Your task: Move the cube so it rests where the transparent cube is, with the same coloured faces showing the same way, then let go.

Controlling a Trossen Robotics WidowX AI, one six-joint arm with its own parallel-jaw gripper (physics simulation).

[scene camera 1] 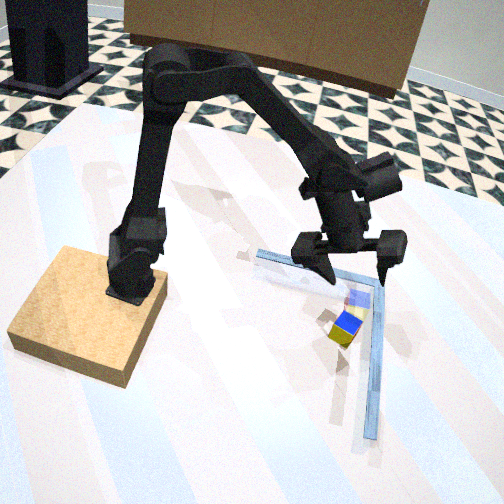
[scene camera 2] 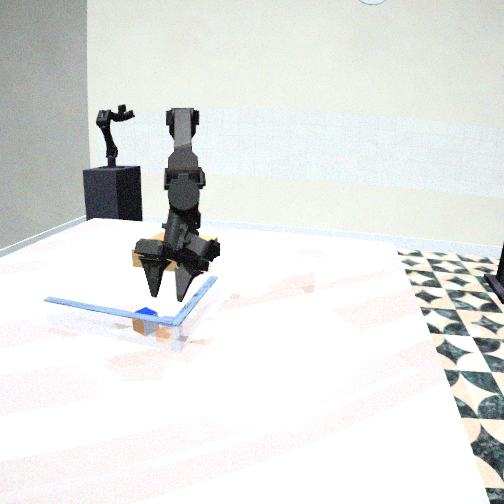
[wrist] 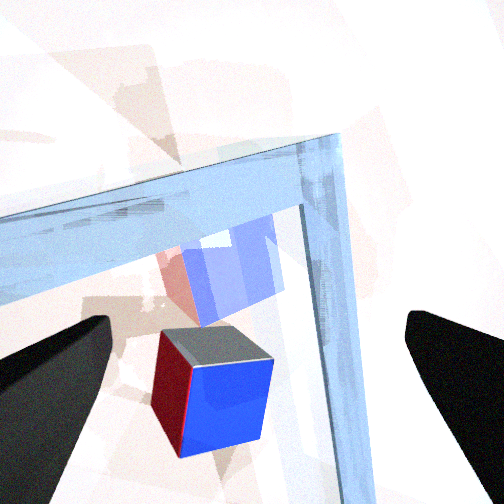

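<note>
The cube [wrist: 212, 388] lies on the table with its grey face up, a blue face and a red face towards the wrist camera. In scene camera 1 it shows blue and yellow [scene camera 1: 348, 327]; in scene camera 2 it is small, blue on top [scene camera 2: 146, 319]. The transparent cube [wrist: 232, 270] sits just beyond it, in the inner corner of the blue L-shaped frame [wrist: 320, 220], close to the cube; whether they touch is unclear. My gripper [scene camera 1: 350, 256] hangs open above the cube, fingers wide apart, holding nothing. It also shows in scene camera 2 [scene camera 2: 170, 283].
The blue L-shaped frame [scene camera 1: 372, 340] lies flat on the white table. The arm's base stands on a wooden block [scene camera 1: 88, 312] at the left. A dark pedestal [scene camera 2: 112, 193] stands behind the table. A brown panel [scene camera 1: 280, 35] is at the back.
</note>
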